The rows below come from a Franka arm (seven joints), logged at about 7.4 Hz.
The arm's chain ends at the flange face. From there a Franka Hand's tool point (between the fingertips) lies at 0.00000 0.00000 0.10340 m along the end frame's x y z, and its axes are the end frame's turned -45 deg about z.
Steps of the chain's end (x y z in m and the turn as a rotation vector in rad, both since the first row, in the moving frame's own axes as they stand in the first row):
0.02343 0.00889 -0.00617 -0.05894 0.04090 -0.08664
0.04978 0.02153 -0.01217 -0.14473 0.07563 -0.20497
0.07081 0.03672 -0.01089 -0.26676 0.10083 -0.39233
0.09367 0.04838 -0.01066 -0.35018 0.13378 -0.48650
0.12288 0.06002 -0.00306 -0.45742 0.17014 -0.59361
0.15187 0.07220 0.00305 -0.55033 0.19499 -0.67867
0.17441 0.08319 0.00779 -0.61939 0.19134 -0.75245
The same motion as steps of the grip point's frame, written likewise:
0.00928 0.03020 -0.00644 -0.07060 -0.01276 -0.08664
0.01662 0.06687 -0.01354 -0.15582 -0.04886 -0.20497
0.01761 0.10420 -0.01501 -0.25993 -0.11733 -0.39233
0.02552 0.13738 -0.01770 -0.34221 -0.15302 -0.48650
0.03841 0.17676 -0.01478 -0.44375 -0.20314 -0.59361
0.05098 0.21419 -0.01343 -0.52702 -0.25126 -0.67867
0.05863 0.24299 -0.01221 -0.57327 -0.30268 -0.75245

